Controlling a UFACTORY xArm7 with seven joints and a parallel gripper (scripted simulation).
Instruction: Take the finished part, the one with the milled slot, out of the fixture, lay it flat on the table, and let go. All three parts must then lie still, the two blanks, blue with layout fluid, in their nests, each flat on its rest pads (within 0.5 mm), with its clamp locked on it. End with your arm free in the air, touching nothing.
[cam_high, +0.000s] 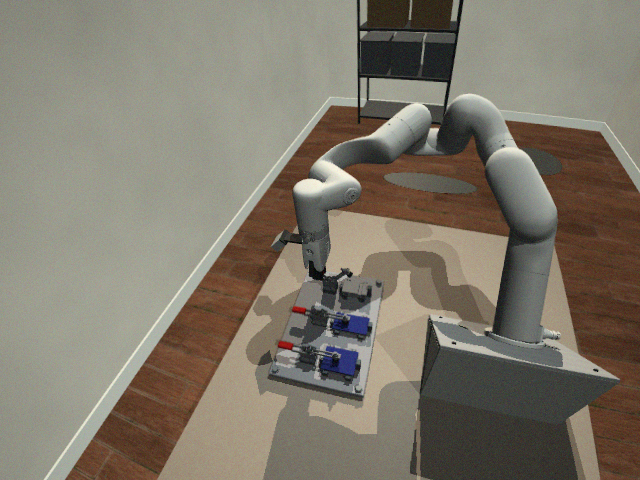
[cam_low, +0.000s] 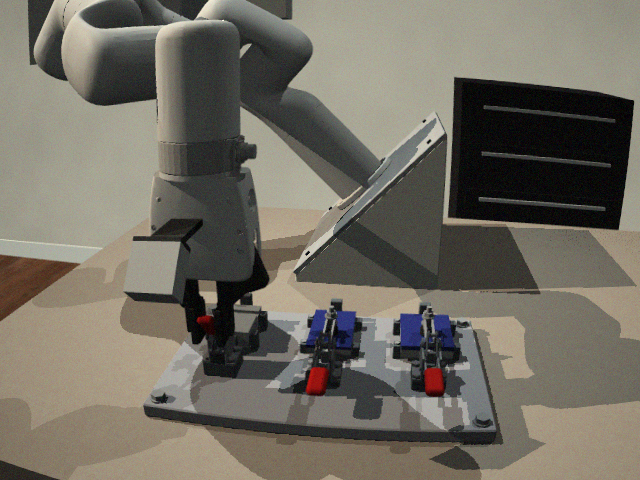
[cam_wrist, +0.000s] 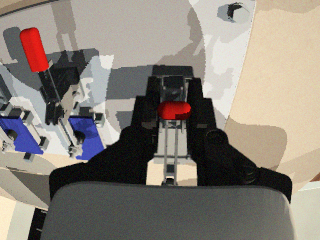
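The grey finished part is 11 cm behind my hand and 5 cm below it. Also, from my hand: grey fixture plate 11 cm to the left, 8 cm below, 6 cm behind; then blue blank 11 cm to the left, 11 cm behind, 6 cm below.
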